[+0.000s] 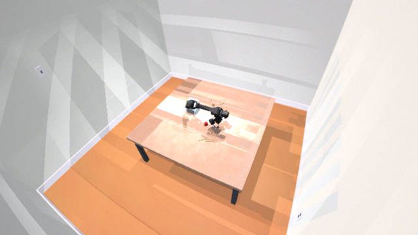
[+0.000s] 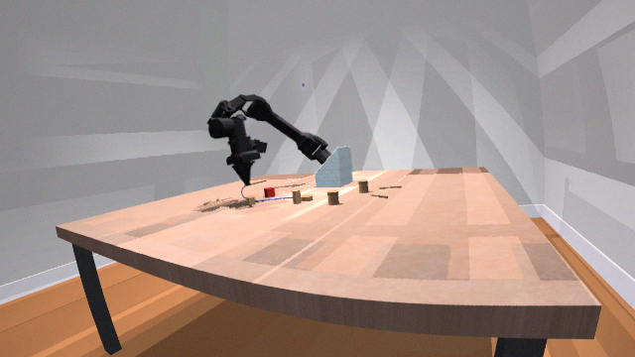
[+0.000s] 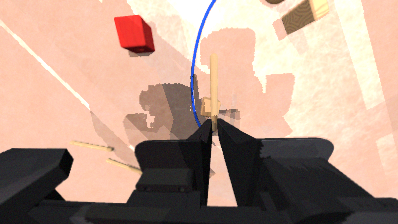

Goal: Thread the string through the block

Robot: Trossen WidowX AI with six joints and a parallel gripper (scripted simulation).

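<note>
The small wooden piece lies 5 cm below my gripper tip. Also, from my gripper tip: thin wooden stick: 1 cm to the left, 1 cm behind; round wooden button: 17 cm to the left, 6 cm behind, 5 cm below; red block: 14 cm behind, 5 cm below.
</note>
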